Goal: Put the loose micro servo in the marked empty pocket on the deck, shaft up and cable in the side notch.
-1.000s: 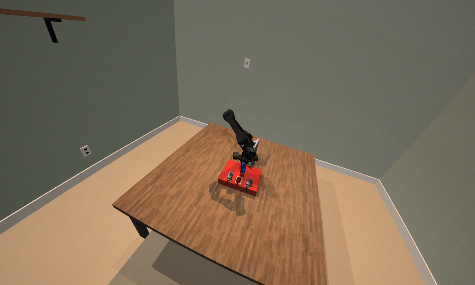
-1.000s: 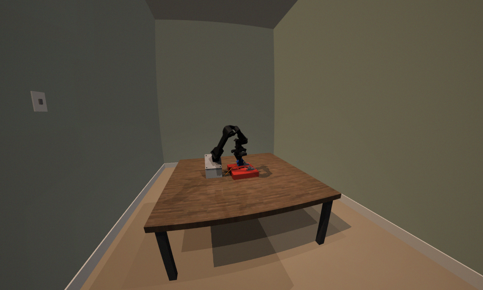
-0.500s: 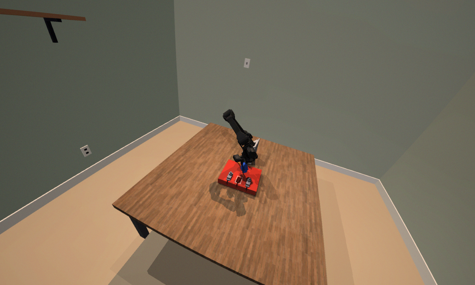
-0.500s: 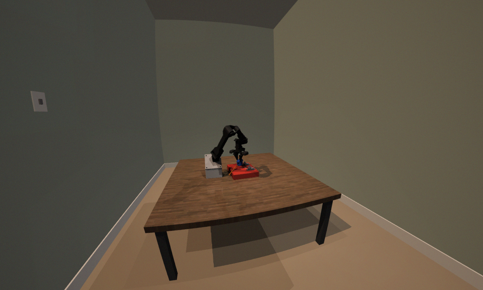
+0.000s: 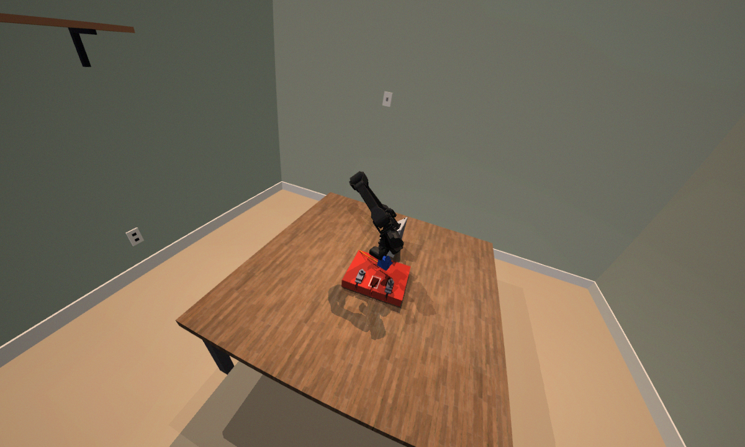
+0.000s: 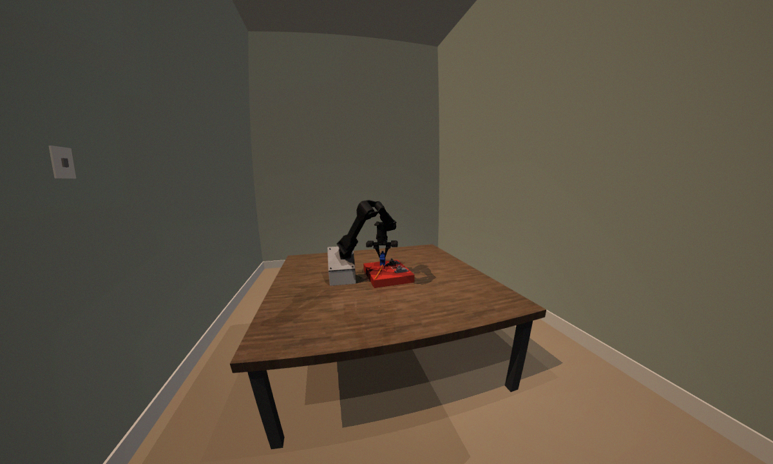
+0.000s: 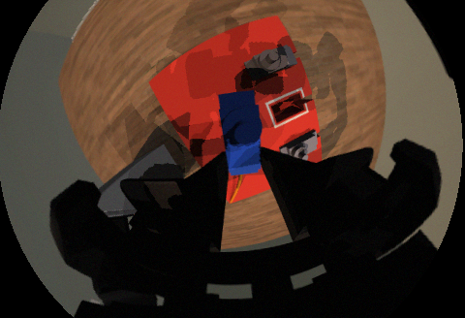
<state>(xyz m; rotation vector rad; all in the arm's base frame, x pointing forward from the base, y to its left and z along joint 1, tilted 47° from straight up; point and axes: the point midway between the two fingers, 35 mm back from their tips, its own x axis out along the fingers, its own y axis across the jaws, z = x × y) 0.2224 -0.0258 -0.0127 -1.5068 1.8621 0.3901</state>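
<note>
Now: the red deck 100 mm below my gripper tip and 10 mm behind it.
</note>
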